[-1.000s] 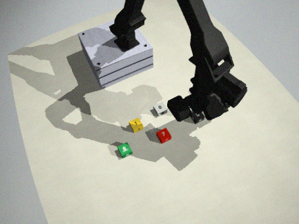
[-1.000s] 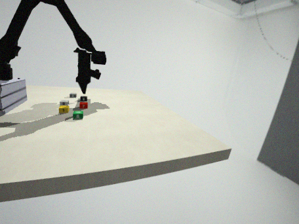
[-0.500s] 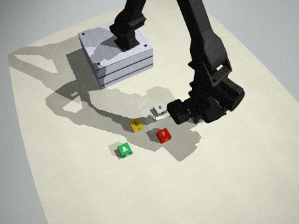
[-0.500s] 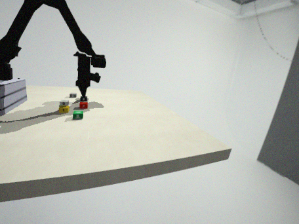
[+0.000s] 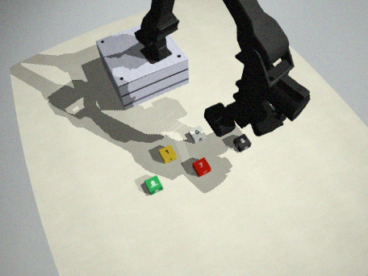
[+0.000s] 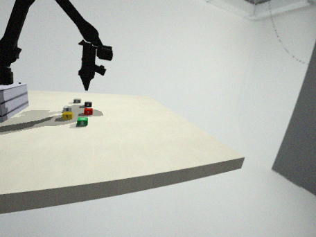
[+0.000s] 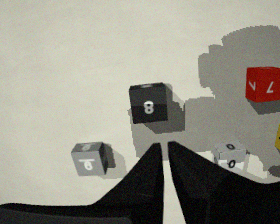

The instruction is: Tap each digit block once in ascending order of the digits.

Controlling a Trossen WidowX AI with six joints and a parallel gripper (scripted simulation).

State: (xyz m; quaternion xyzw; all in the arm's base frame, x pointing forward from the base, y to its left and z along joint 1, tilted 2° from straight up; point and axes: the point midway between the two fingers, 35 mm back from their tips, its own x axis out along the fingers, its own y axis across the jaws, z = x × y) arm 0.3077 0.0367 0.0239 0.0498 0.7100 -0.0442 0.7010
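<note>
The grey block is 40 mm behind my gripper tip, 80 mm to the left of it and 70 mm below it. The rest, counted from my gripper tip: red block 120 mm to the right, 70 mm below; white block 80 mm behind, 70 mm to the right, 70 mm below; black block 10 mm ahead, 70 mm below.
</note>
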